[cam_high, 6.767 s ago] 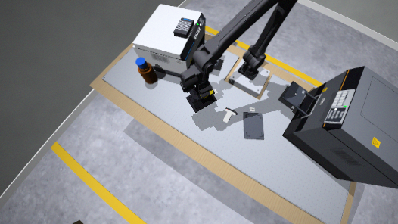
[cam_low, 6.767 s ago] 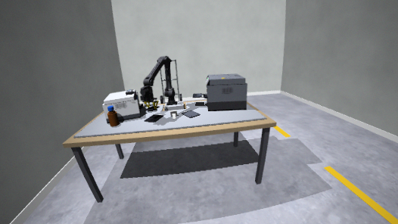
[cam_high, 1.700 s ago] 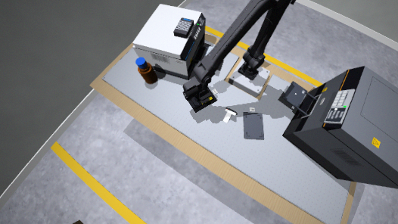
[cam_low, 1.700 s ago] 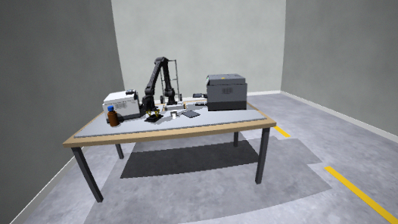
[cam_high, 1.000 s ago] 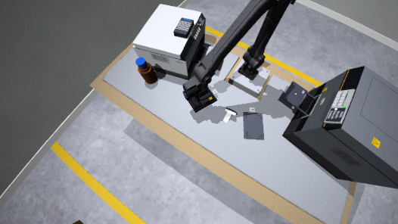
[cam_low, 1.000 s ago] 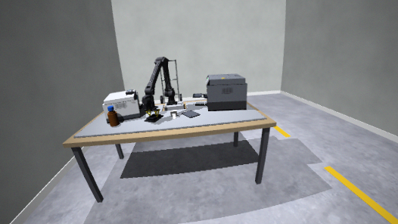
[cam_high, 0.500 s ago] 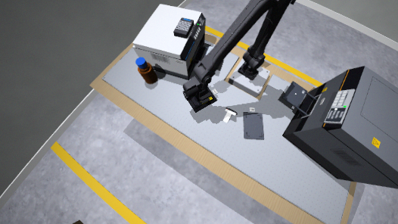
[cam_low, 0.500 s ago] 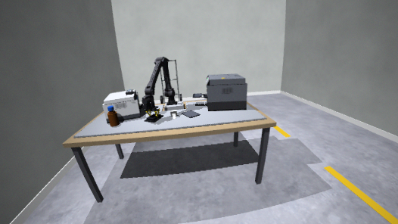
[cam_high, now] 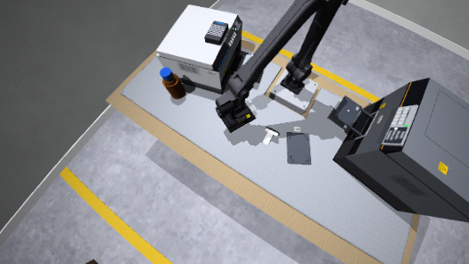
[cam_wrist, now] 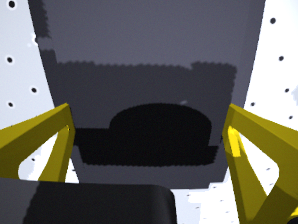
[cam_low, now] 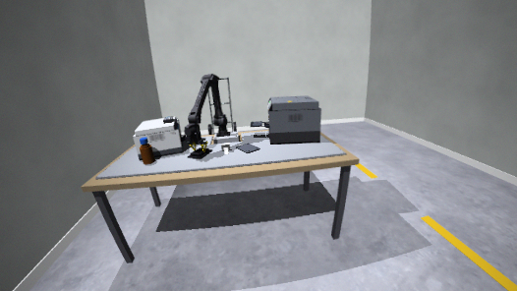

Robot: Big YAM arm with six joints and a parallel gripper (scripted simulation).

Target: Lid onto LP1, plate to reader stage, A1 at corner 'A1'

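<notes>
The glossy lid lies right at my hand. Round my hand: white well plate 260 mm behind, 110 mm to the right, 60 mm above; then black bench pad 20 mm below; then brown capped bottle 370 mm to the right, 100 mm ahead, 80 mm above.
</notes>
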